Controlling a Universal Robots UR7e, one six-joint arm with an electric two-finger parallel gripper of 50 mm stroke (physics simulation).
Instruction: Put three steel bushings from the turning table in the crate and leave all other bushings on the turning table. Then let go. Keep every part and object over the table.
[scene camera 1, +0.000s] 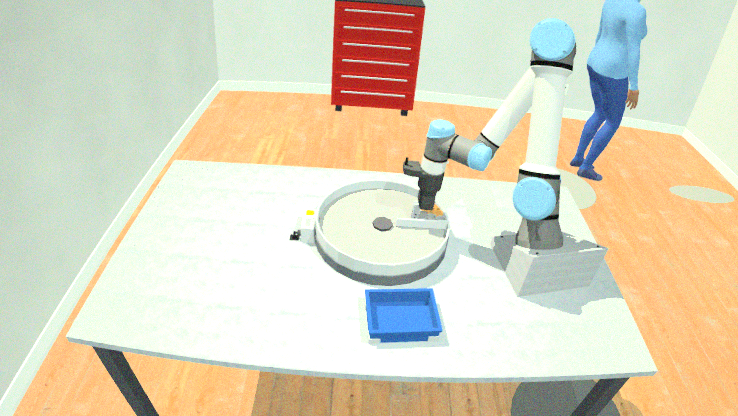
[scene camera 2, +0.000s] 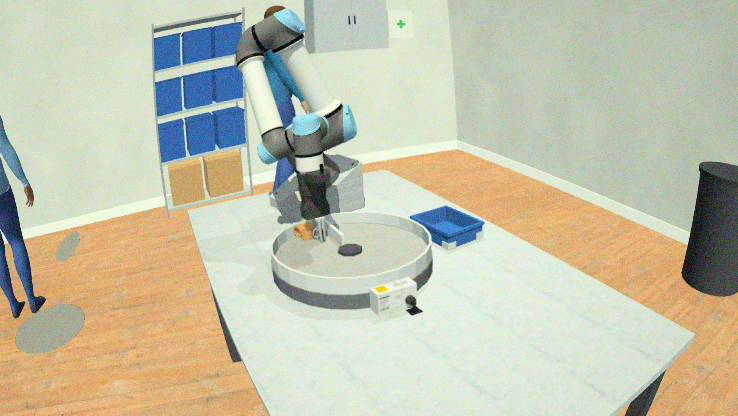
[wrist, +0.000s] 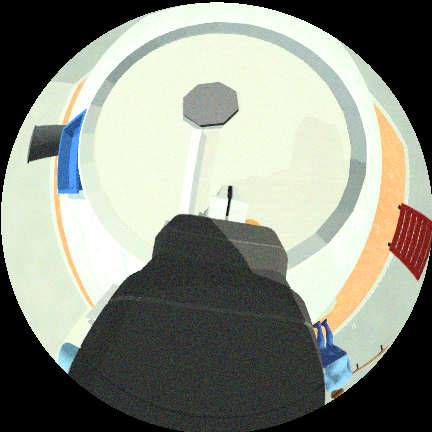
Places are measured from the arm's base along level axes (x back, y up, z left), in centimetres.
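Pixels of known places: gripper, fingertip midpoint: (scene camera 1: 414, 218) (scene camera 2: 322, 240) (wrist: 228, 195); arm's base, origin of the base link: (scene camera 1: 539, 243).
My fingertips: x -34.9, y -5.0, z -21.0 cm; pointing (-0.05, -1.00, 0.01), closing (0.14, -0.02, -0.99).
Observation:
For each thing: its top centre in the pictures, then the offset to it from my fingertips. "*": a spot on its surface instead.
- blue crate, middle of its top: (scene camera 1: 402, 309) (wrist: 65, 154) (scene camera 2: 447, 218) dx -11.4, dy -0.5, dz +36.6 cm
- white bar, surface spot: (wrist: 192, 170) (scene camera 2: 335, 230) * dx -2.6, dy +2.8, dz +3.1 cm
- dark hub, middle of its top: (wrist: 209, 100) (scene camera 2: 350, 248) (scene camera 1: 382, 222) dx -10.8, dy +0.6, dz +2.0 cm
- white box, surface spot: (scene camera 2: 390, 298) * dx -35.4, dy -1.6, dz -4.1 cm
- small black device, surface spot: (scene camera 2: 411, 303) * dx -37.5, dy -3.9, dz +0.2 cm
My gripper (scene camera 1: 426, 208) (scene camera 2: 323, 233) (wrist: 228, 195) is low inside the turning table (scene camera 1: 382, 269) (scene camera 2: 330, 282) (wrist: 358, 130), beside the white bar. Its fingers are almost together, shut on a steel bushing, seemingly by its thin wall; the grip is largely hidden. Grey steel ring shapes show close by the fingers in scene camera 2. Orange-brown bushings (scene camera 1: 437, 209) (scene camera 2: 304, 231) (wrist: 251, 221) lie right beside the fingers, partly hidden in the wrist view. The blue crate (scene camera 1: 397, 335) (scene camera 2: 459, 237) (wrist: 71, 170) stands on the table, and its inside looks empty.
A white bar (scene camera 1: 421, 223) (scene camera 2: 336, 235) (wrist: 192, 170) runs from near the dark hub (scene camera 1: 382, 223) (scene camera 2: 349, 250) (wrist: 210, 104) to the raised rim. A white box (scene camera 2: 390, 298) with a small black device (scene camera 2: 411, 303) stands outside the rim. A person (scene camera 1: 615, 56) stands behind the table.

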